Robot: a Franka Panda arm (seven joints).
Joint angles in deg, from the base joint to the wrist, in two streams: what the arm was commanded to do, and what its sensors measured. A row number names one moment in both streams.
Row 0, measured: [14.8, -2.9, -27.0, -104.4, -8.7, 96.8, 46.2]
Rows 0 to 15, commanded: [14.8, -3.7, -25.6, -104.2, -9.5, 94.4, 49.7]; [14.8, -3.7, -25.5, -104.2, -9.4, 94.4, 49.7]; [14.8, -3.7, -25.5, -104.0, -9.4, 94.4, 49.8]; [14.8, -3.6, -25.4, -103.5, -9.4, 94.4, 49.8]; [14.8, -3.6, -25.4, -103.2, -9.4, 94.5, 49.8]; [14.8, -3.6, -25.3, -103.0, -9.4, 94.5, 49.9]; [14.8, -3.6, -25.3, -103.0, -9.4, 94.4, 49.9]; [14.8, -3.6, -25.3, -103.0, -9.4, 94.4, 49.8]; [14.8, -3.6, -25.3, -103.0, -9.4, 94.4, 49.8]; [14.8, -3.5, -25.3, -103.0, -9.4, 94.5, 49.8]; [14.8, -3.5, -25.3, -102.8, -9.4, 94.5, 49.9]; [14.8, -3.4, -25.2, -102.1, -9.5, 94.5, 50.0]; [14.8, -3.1, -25.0, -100.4, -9.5, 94.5, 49.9]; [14.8, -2.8, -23.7, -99.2, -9.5, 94.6, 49.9]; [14.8, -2.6, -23.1, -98.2, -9.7, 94.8, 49.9]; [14.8, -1.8, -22.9, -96.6, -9.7, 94.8, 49.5]
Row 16, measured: [14.8, -3.1, -25.0, -101.2, -8.7, 95.9, 48.7]
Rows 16 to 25, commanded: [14.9, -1.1, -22.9, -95.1, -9.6, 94.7, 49.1]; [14.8, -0.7, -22.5, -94.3, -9.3, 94.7, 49.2]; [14.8, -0.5, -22.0, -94.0, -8.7, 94.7, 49.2]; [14.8, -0.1, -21.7, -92.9, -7.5, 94.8, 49.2]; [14.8, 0.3, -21.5, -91.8, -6.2, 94.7, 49.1]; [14.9, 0.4, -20.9, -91.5, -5.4, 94.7, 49.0]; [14.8, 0.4, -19.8, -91.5, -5.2, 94.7, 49.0]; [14.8, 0.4, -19.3, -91.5, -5.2, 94.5, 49.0]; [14.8, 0.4, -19.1, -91.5, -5.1, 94.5, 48.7]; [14.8, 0.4, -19.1, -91.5, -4.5, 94.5, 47.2]
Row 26, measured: [15.0, -0.5, -19.9, -93.2, -5.9, 95.9, 48.7]
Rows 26 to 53, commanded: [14.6, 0.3, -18.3, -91.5, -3.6, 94.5, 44.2]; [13.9, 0.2, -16.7, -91.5, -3.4, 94.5, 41.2]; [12.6, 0.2, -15.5, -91.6, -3.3, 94.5, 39.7]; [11.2, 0.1, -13.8, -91.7, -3.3, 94.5, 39.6]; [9.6, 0.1, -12.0, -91.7, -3.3, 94.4, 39.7]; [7.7, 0.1, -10.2, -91.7, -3.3, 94.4, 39.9]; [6.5, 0.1, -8.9, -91.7, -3.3, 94.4, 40.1]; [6.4, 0.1, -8.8, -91.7, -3.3, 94.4, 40.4]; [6.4, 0.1, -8.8, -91.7, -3.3, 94.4, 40.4]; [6.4, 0.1, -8.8, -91.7, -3.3, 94.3, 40.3]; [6.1, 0.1, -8.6, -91.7, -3.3, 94.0, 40.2]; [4.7, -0.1, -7.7, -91.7, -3.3, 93.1, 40.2]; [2.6, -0.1, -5.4, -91.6, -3.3, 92.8, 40.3]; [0.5, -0.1, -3.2, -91.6, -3.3, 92.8, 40.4]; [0.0, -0.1, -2.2, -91.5, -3.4, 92.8, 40.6]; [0.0, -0.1, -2.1, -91.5, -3.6, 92.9, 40.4]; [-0.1, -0.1, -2.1, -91.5, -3.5, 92.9, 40.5]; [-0.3, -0.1, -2.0, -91.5, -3.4, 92.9, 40.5]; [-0.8, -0.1, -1.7, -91.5, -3.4, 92.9, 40.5]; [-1.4, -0.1, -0.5, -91.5, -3.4, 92.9, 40.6]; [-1.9, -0.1, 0.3, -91.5, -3.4, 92.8, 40.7]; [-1.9, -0.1, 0.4, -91.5, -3.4, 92.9, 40.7]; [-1.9, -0.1, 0.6, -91.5, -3.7, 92.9, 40.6]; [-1.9, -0.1, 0.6, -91.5, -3.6, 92.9, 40.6]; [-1.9, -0.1, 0.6, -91.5, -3.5, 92.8, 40.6]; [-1.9, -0.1, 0.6, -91.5, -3.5, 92.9, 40.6]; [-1.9, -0.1, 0.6, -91.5, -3.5, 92.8, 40.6]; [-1.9, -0.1, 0.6, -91.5, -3.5, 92.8, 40.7]
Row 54, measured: [-0.7, -0.3, -0.4, -92.7, -4.1, 94.7, 41.4]
